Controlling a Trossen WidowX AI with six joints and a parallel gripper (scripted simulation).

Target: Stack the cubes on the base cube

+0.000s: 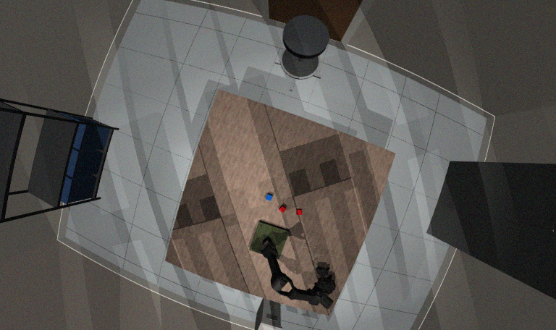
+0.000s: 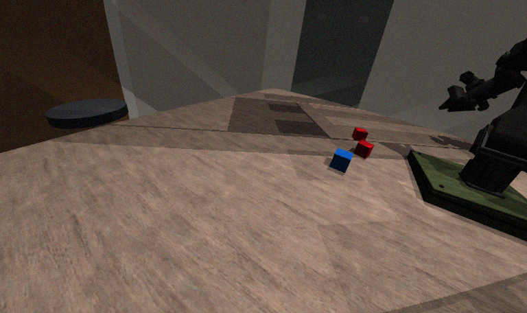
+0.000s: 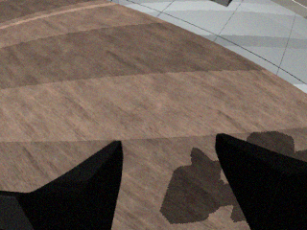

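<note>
The blue cube lies 55 cm to the left of my gripper tip, 26 cm ahead of it and 11 cm below it.
</note>
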